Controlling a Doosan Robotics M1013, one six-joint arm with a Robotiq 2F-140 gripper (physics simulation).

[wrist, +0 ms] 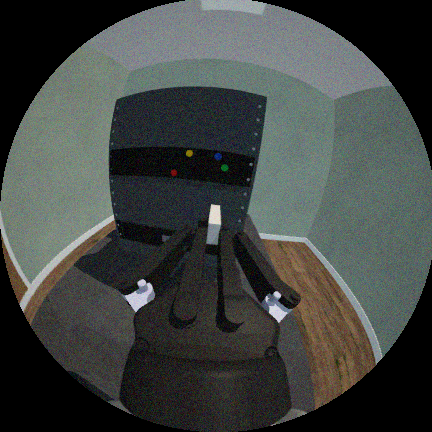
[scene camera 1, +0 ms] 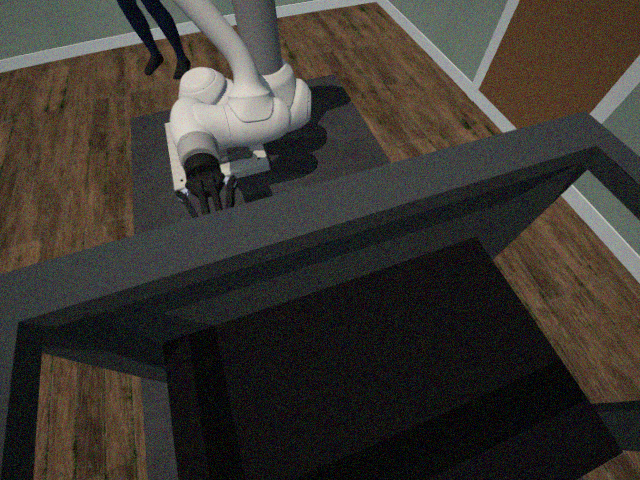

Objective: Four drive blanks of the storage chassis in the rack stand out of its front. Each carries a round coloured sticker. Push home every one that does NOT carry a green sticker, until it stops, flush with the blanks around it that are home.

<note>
I see a rack point(scene camera 1: 358, 321).
The rack is seen too in the wrist view point(wrist: 174, 151).
</note>
